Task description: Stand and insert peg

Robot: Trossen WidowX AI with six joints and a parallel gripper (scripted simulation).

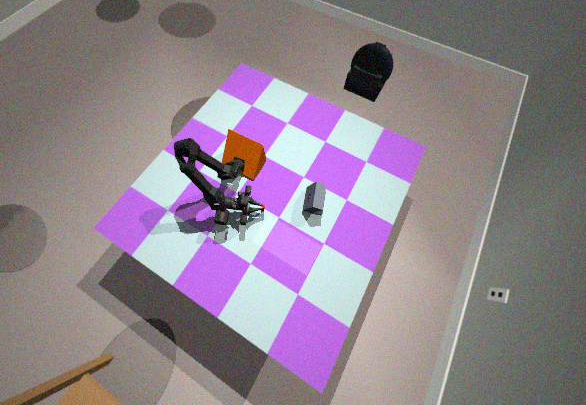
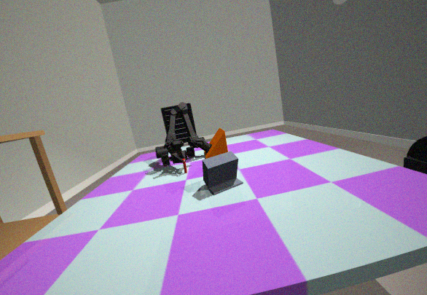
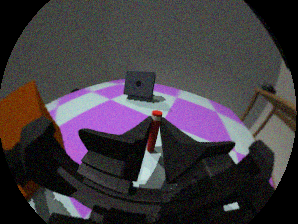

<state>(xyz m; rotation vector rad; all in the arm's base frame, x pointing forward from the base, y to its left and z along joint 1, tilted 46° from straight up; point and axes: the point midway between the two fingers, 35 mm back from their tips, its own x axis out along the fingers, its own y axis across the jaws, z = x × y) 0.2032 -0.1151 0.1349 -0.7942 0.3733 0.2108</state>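
Now: the red peg 10 mm below my gripper tip. Round my gripper tip: grey sloped panel: 210 mm ahead, 150 mm to the left, 10 mm below.
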